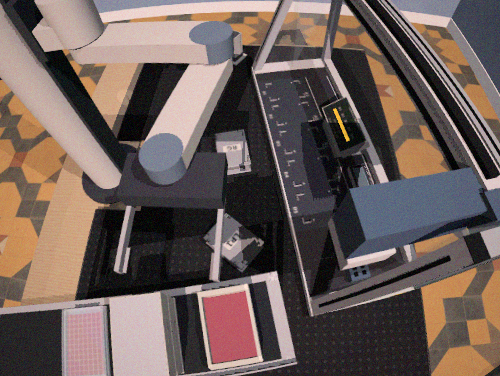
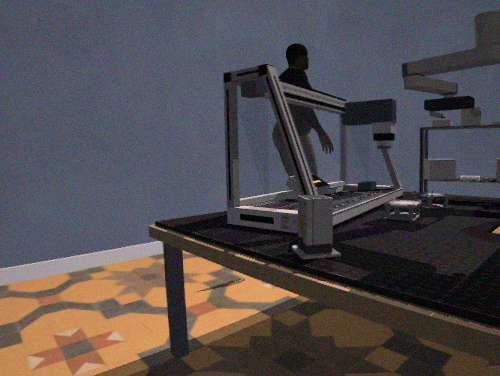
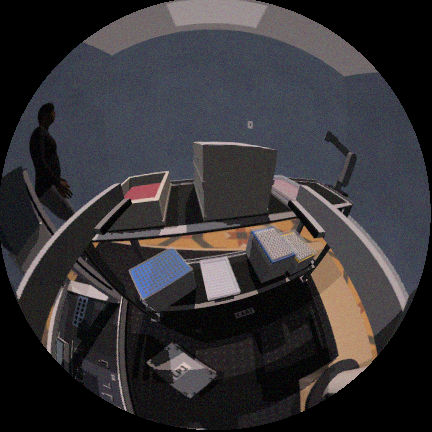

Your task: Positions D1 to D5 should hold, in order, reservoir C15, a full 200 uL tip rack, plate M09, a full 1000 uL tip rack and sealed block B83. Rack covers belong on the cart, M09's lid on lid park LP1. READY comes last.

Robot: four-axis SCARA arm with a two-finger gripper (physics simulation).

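My gripper [image 1: 167,274] [image 3: 207,190] is open and empty, its fingers wide apart, on the table side of the cart [image 1: 286,327] [image 3: 200,309]. The cart's top holds a red-filled open box [image 1: 231,327] [image 3: 144,192], a tall pale box [image 1: 136,335] [image 3: 237,182] and a pink plate [image 1: 86,340] [image 3: 286,187]. Its lower shelf holds a blue-topped rack [image 3: 161,272], a white plate [image 3: 219,277], a blue-rimmed tip rack [image 3: 274,244] and a yellow-rimmed one [image 3: 300,247]. Lid park LP1 [image 1: 234,241] [image 3: 182,370] shows no lid. The deck [image 1: 282,100] has corner marks; shadow covers part. Names on the labware are unreadable.
A blue instrument head [image 1: 415,212] [image 2: 370,111] overhangs the deck's cart end. The deck frame [image 2: 245,218] has a screen [image 1: 342,125] at its side. A grey stand [image 1: 233,152] sits beside the deck. A grey box device [image 2: 315,225] stands near the table edge. A person [image 2: 300,95] [image 3: 46,150] stands beyond.
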